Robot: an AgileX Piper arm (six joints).
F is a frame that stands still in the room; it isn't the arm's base.
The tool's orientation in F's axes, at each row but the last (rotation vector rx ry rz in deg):
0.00 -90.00 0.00
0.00 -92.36 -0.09
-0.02 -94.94 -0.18
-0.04 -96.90 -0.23
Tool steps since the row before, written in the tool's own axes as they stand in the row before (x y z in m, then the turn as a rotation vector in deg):
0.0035 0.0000 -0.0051 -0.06 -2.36 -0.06
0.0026 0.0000 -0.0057 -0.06 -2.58 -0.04
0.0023 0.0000 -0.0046 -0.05 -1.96 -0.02
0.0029 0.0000 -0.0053 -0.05 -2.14 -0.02
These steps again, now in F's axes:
0.0051 0.0000 0.0035 0.06 -2.36 -0.06
0.0056 0.0000 0.0028 0.04 -2.58 -0.06
0.0044 0.0000 0.0027 0.02 -1.96 -0.05
0.0049 0.0000 0.0035 0.02 -2.14 -0.05

